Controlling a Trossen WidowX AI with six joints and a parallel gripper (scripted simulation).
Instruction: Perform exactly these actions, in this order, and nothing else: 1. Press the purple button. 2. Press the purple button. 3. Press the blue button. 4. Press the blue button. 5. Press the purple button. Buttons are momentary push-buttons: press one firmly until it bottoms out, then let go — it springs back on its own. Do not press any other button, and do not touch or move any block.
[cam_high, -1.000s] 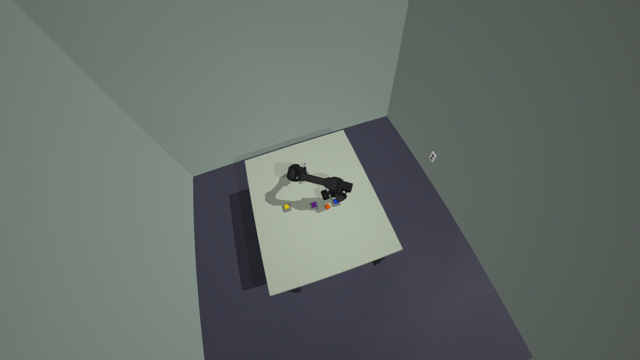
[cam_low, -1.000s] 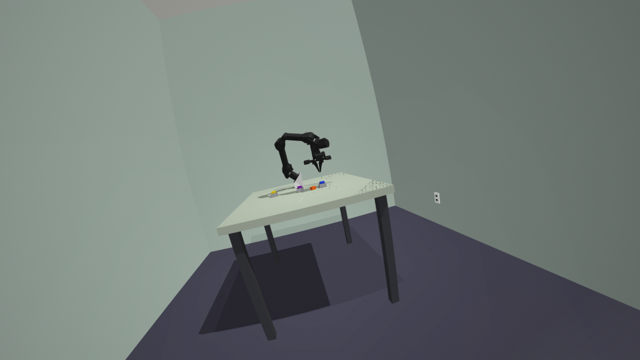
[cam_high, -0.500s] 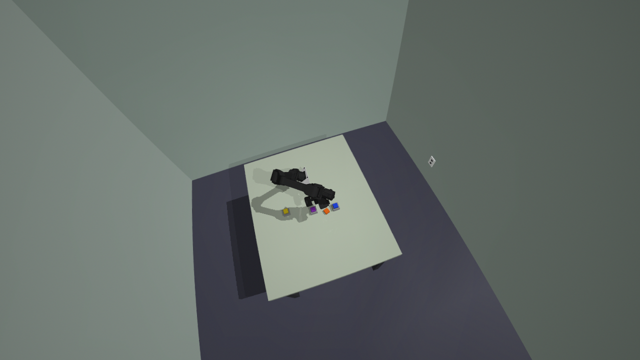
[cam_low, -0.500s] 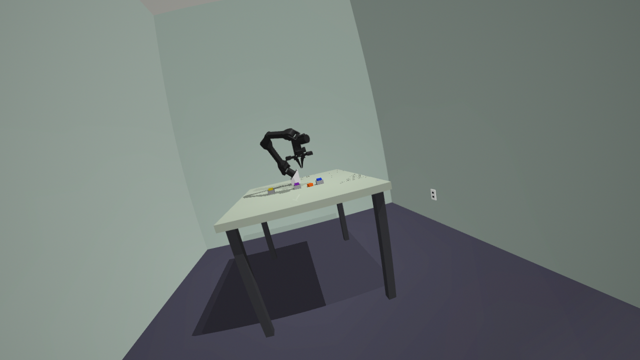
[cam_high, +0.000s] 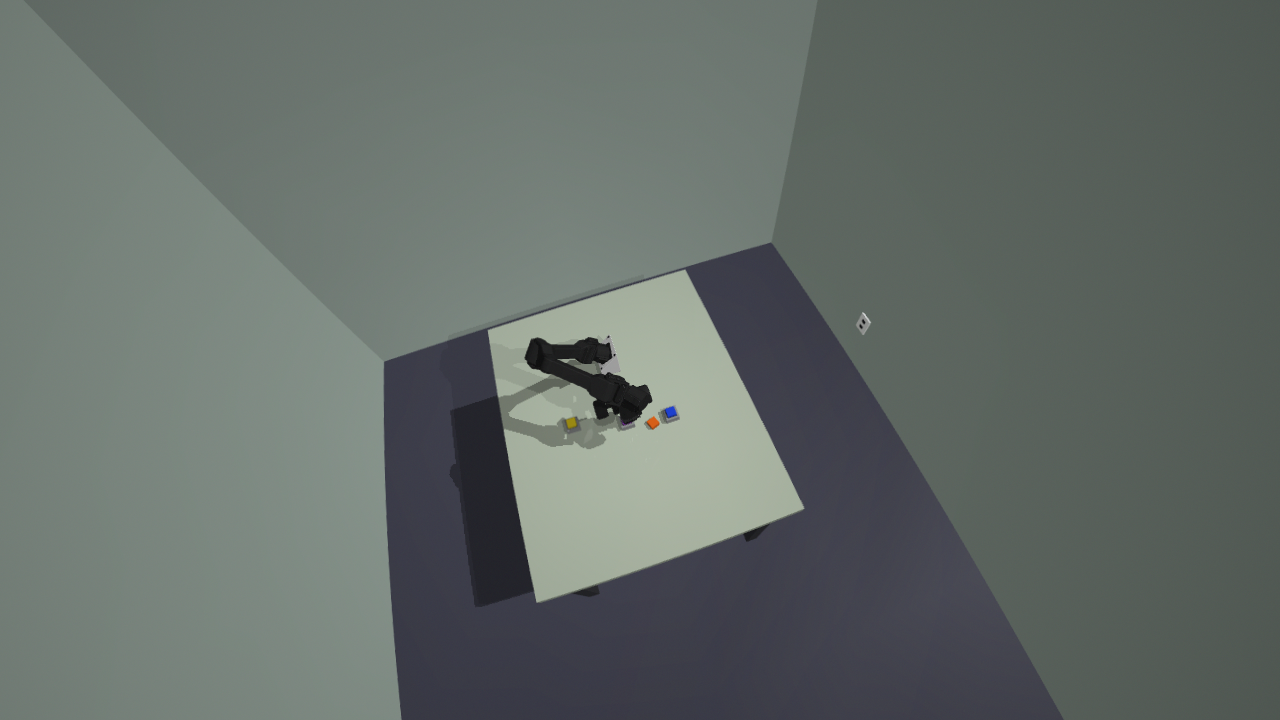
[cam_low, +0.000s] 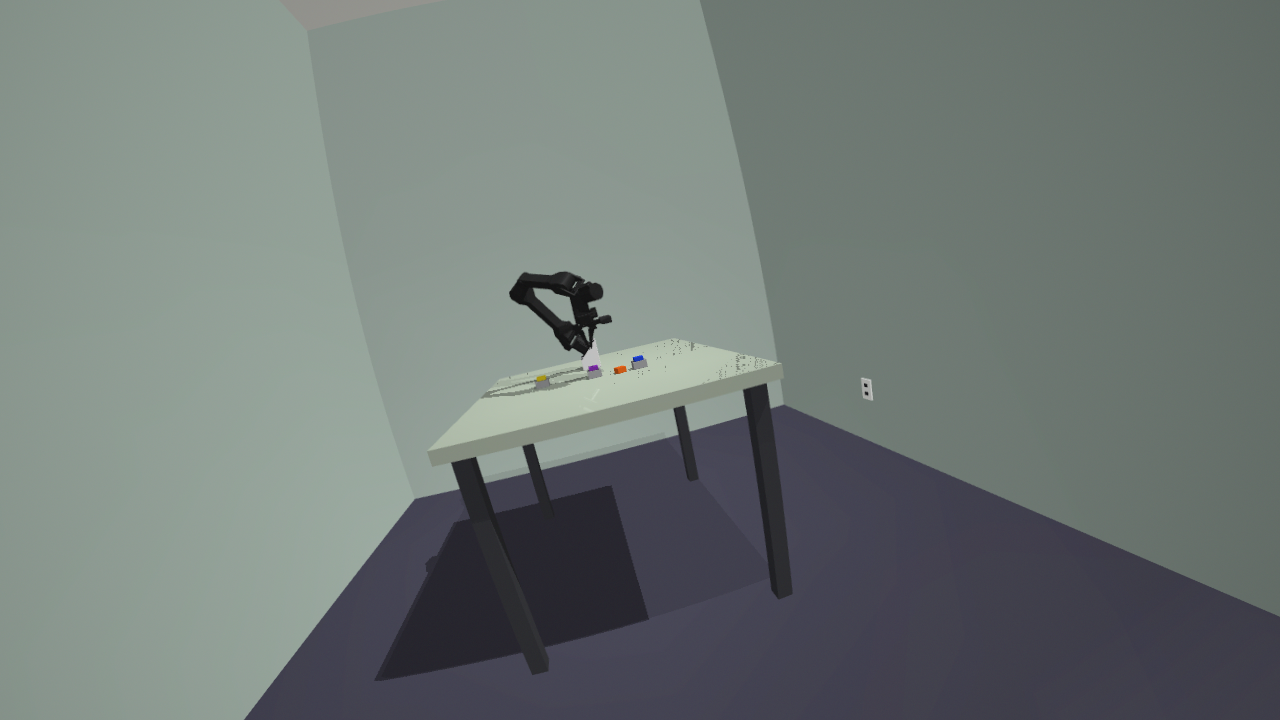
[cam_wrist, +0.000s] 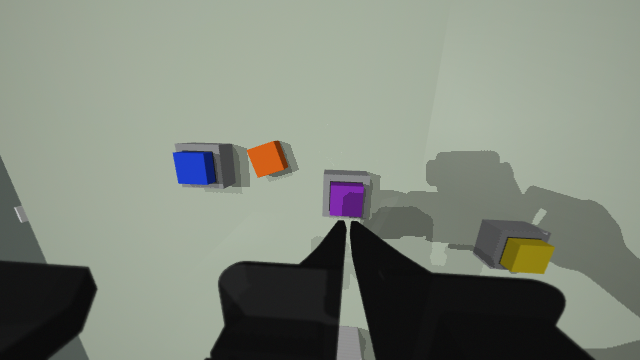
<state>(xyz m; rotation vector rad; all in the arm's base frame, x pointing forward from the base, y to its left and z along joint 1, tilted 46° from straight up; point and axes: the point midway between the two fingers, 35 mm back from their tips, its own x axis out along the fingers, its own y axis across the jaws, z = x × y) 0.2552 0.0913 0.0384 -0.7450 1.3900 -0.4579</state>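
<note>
Right now the purple button is 1 cm behind my gripper tip, 1 cm to the right of it and 7 cm below it. The rest, counted from my gripper tip: yellow button 3 cm behind, 20 cm to the right, 7 cm below; orange block 2 cm ahead, 9 cm to the left, 9 cm below; blue button 15 cm to the left, 7 cm below.
</note>
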